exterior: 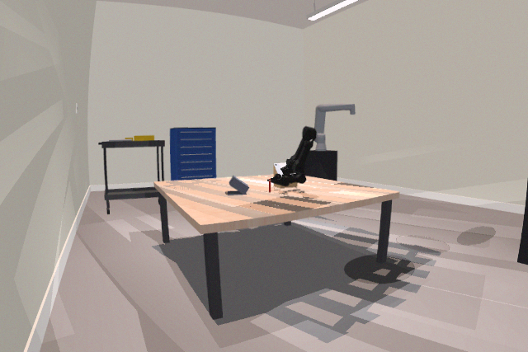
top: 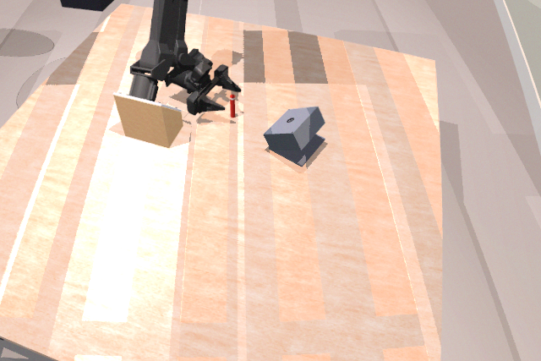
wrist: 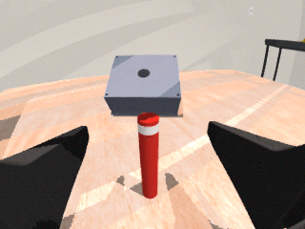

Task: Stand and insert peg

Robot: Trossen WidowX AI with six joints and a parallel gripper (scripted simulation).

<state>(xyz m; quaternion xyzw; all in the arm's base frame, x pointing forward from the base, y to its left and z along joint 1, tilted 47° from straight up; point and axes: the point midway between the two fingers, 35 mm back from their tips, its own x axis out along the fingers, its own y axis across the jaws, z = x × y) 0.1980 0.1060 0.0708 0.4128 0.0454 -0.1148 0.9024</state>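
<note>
Right now the red peg is 10 mm below my gripper tip. Round my gripper tip: grey sloped panel: 190 mm ahead, 50 mm to the right, 20 mm below.
</note>
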